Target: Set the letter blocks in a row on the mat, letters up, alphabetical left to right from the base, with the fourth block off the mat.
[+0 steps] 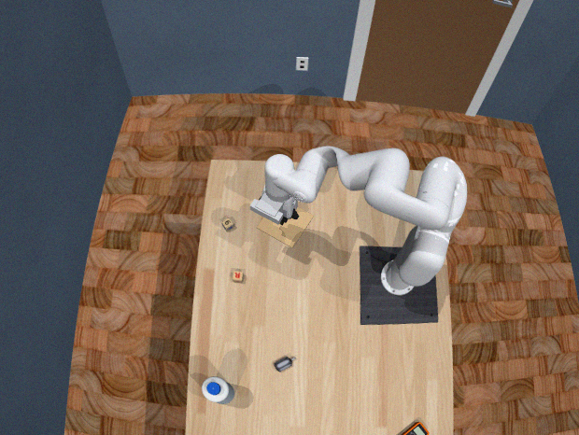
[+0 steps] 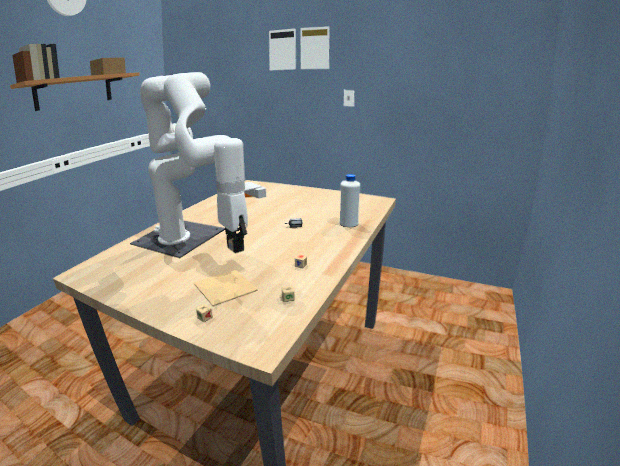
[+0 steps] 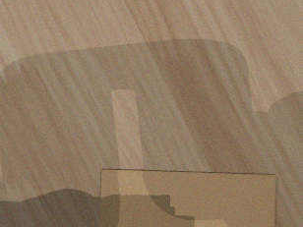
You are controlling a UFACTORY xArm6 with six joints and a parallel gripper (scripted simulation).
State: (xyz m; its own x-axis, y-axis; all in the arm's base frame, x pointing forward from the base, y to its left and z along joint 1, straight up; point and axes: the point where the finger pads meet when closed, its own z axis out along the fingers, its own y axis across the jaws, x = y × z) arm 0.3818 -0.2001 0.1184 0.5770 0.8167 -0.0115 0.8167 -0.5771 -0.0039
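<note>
Right now my hand is 12 cm above the tan mat, 4 cm to the left of it and 3 cm past it. Also, from my hand: orange device: 76 cm to the left, 34 cm behind, 11 cm below; then small dark object: 44 cm to the left, 11 cm below, 2 cm ahead.
</note>
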